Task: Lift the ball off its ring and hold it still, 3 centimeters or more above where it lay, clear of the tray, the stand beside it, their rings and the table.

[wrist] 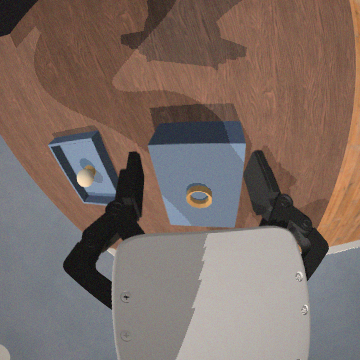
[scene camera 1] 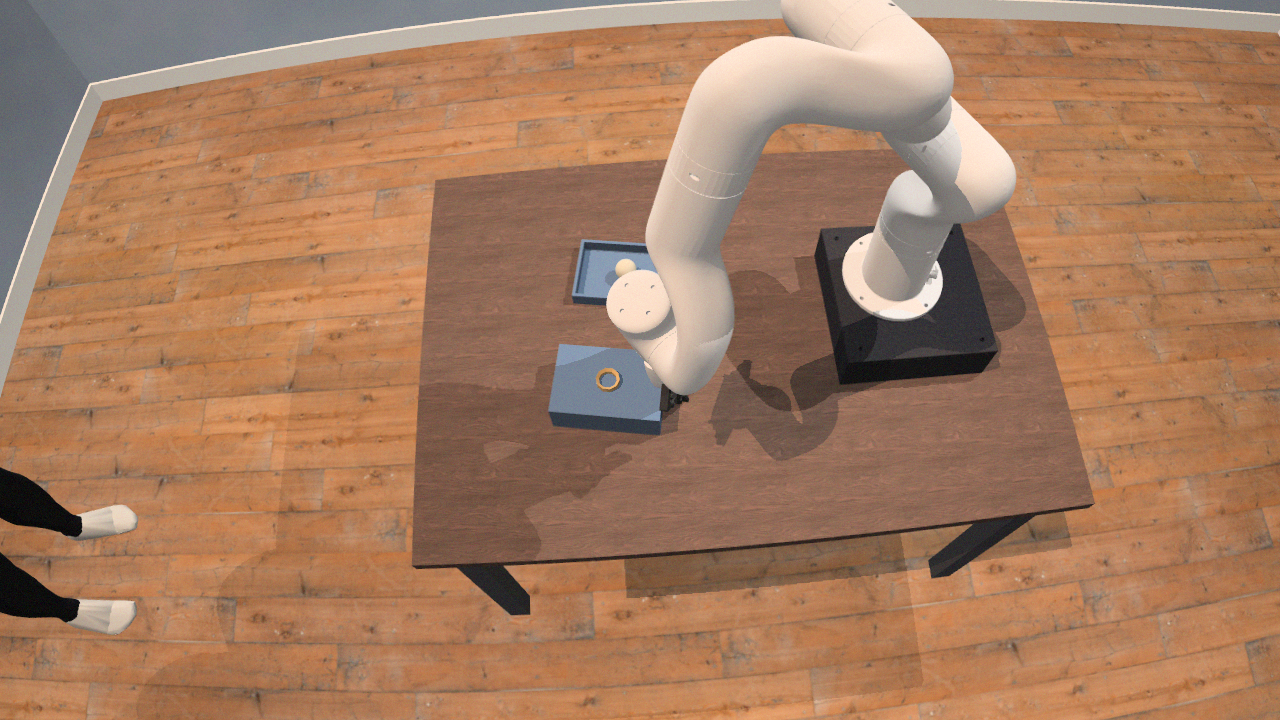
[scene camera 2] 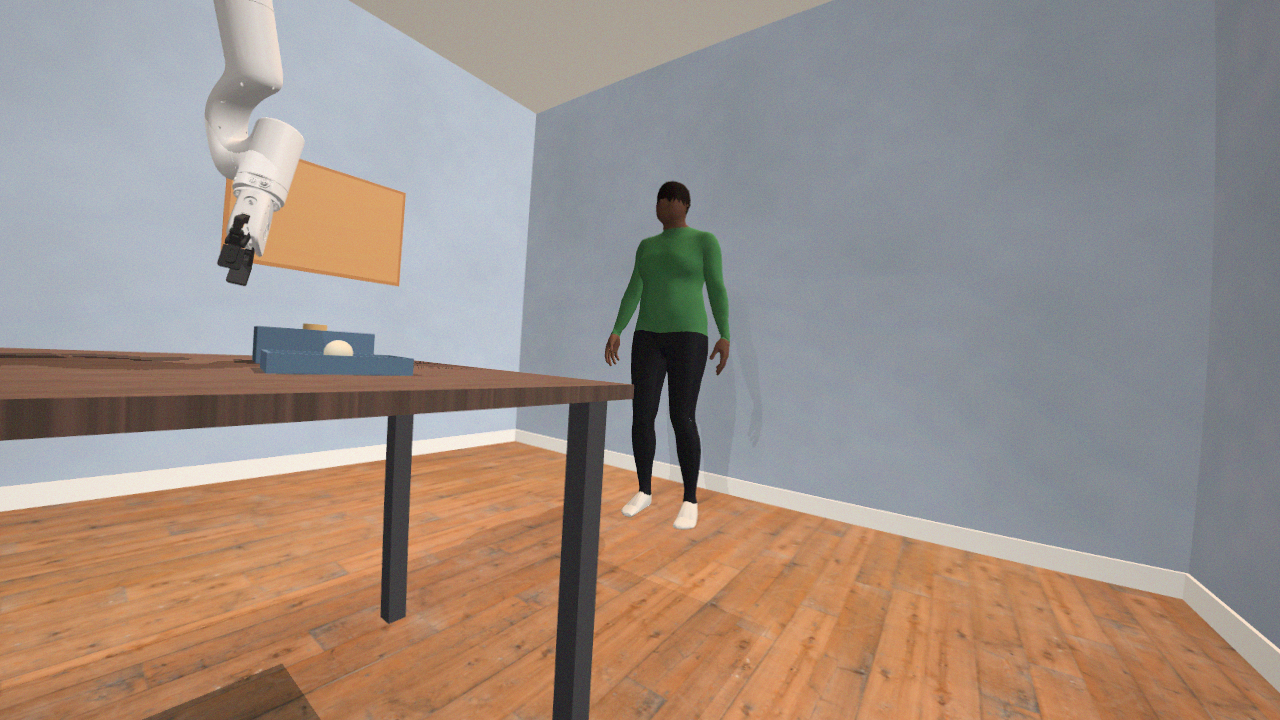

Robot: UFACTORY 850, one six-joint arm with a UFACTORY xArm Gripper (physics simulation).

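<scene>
A cream ball (scene camera 1: 625, 267) (scene camera 2: 338, 349) (wrist: 85, 178) rests on its ring (wrist: 90, 170) inside the shallow blue tray (scene camera 1: 577, 275) (scene camera 2: 335, 364) (wrist: 106, 162). The blue stand (scene camera 1: 581, 402) (scene camera 2: 268, 340) (wrist: 200, 165) is beside the tray, with an empty orange ring (scene camera 1: 607, 368) (scene camera 2: 314, 326) (wrist: 188, 196) on top. My gripper (scene camera 2: 236, 268) (wrist: 196, 162) is open and empty, high above the table and tilted. In the wrist view the stand lies between the fingers' outlines, and the ball is left of the left finger. In scene camera 1 my arm hides part of the tray.
The wooden table (scene camera 1: 501, 501) (scene camera 2: 501, 385) (wrist: 280, 65) bears the tray, the stand and the arm's black base block (scene camera 1: 913, 344). The arm (scene camera 1: 702, 205) reaches over the right parts of the tray and stand in scene camera 1. A person (scene camera 2: 671, 277) stands beyond the table.
</scene>
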